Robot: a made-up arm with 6 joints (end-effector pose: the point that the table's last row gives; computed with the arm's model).
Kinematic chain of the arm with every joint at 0, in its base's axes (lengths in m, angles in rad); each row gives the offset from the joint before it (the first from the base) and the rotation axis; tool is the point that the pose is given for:
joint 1: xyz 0 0 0.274 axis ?
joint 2: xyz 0 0 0 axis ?
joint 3: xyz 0 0 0.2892 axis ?
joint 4: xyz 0 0 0 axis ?
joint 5: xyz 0.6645 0 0 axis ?
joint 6: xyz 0 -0.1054 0 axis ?
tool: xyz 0 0 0
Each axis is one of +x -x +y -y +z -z.
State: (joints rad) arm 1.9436 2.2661 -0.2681 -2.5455 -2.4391 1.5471
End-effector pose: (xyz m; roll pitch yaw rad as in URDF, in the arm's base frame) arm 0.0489 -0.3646 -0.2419 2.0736 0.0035 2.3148
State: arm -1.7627 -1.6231 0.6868 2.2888 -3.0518 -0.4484
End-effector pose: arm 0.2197 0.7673 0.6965 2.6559 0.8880 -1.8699
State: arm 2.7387 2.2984 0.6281 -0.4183 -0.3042 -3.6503
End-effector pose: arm -0.0610 0.1307 -0.5753 0.6132 1.1737 -0.7229
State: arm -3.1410 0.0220 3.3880 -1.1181 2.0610 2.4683
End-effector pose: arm 0.6625 0.0465 0.5077 2.6694 0.2749 2.1732
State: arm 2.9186 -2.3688 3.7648 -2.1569 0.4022 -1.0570
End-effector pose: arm -0.4440 0.0409 -0.1189 3.1230 0.3589 2.5628
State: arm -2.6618 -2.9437 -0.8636 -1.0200 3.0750 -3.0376
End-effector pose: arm 0.2428 0.1885 0.6144 1.9086 1.0933 -2.7855
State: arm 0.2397 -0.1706 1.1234 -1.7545 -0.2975 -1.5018
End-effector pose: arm 0.2210 0.0738 1.1699 2.3556 -1.2063 1.1813
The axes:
joint 1: +z
joint 2: +y
joint 3: -y
joint 4: -x
joint 5: -y
joint 6: -x

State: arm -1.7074 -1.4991 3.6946 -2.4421 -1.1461 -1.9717
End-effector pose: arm 0.0855 0.0296 -0.3257 -1.4728 0.0425 -1.0798
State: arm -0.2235 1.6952 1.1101 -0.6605 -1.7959 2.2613
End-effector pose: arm 0.7667 -0.2596 -0.1828 0.2391 0.5450 2.1436
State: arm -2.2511 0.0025 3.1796 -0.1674 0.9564 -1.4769
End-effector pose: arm 0.3369 0.5815 0.5572 -1.3651 0.9714 1.1342
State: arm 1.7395 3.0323 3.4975 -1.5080 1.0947 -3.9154
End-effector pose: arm -0.1064 0.6642 0.1906 -0.4009 -0.2583 0.5778
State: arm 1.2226 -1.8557 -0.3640 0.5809 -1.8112 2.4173
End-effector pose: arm -0.0136 -0.2958 0.8597 -2.4628 0.3063 0.6294
